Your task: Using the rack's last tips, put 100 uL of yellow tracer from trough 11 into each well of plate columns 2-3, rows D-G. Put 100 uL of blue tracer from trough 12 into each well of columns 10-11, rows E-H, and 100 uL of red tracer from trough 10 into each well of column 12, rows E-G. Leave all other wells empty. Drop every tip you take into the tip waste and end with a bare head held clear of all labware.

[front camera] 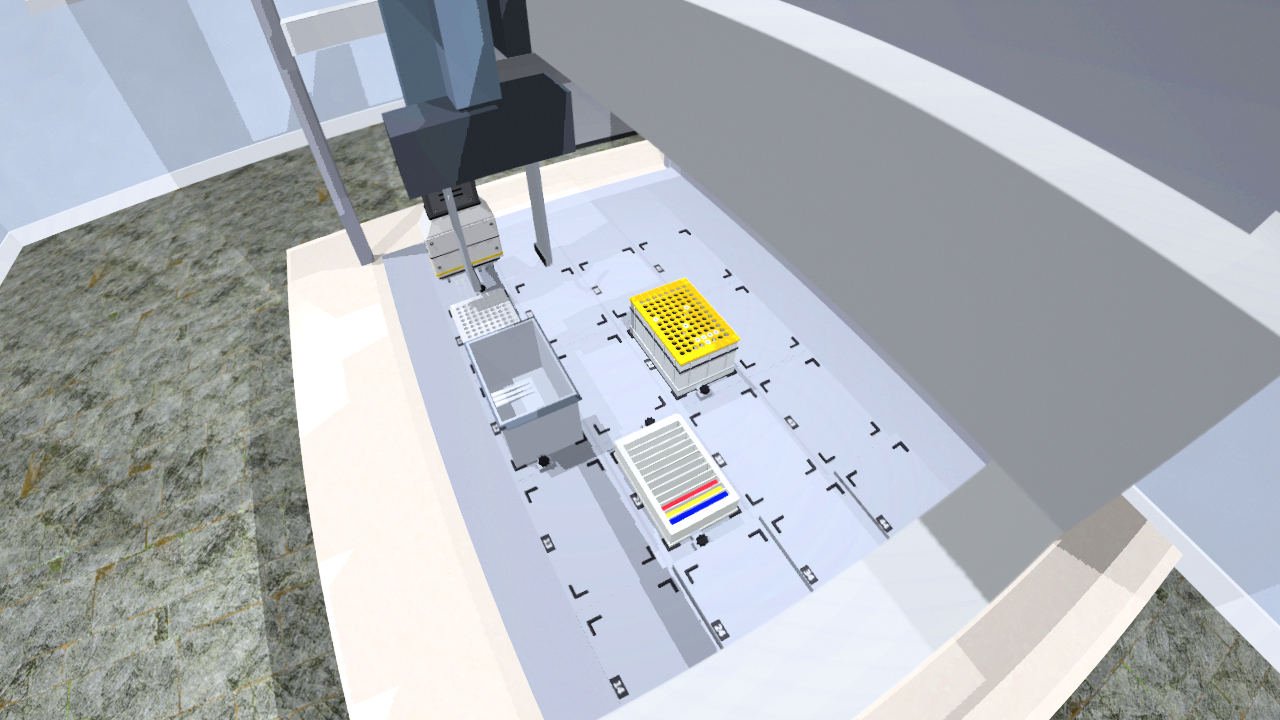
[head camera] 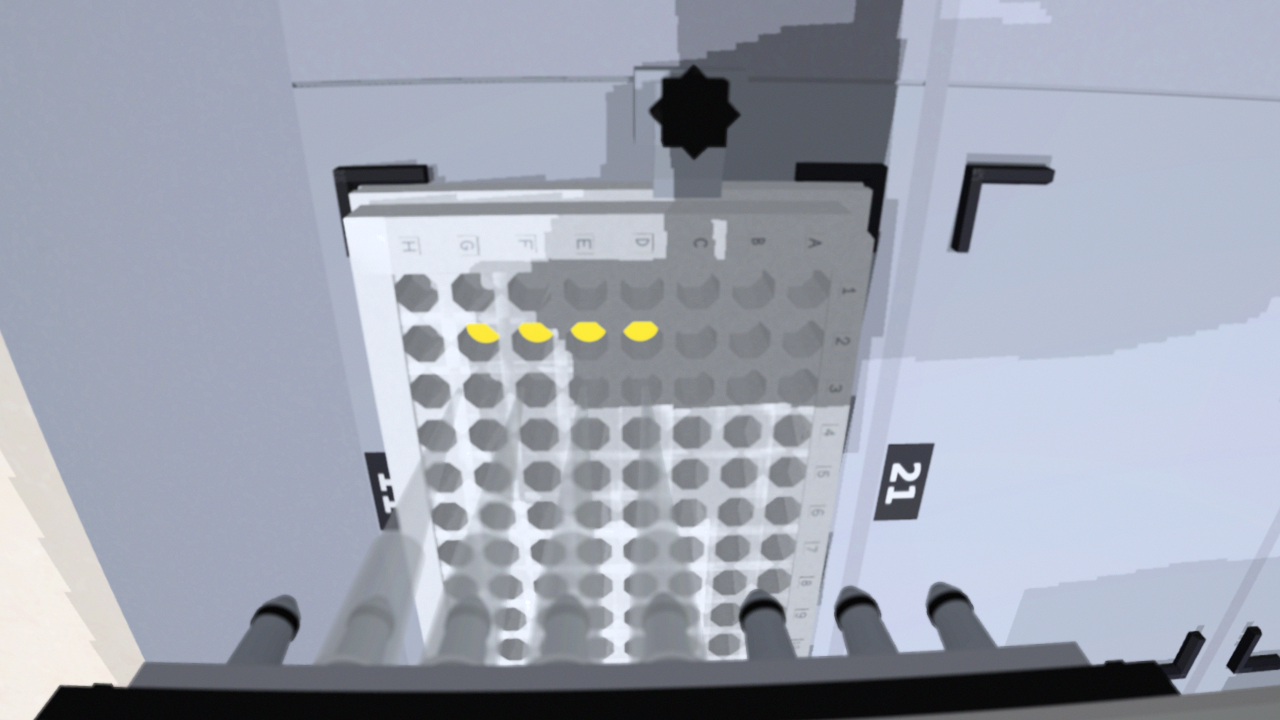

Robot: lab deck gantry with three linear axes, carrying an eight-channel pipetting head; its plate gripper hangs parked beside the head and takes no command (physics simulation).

In view: a grey wall (front camera: 1180,97).
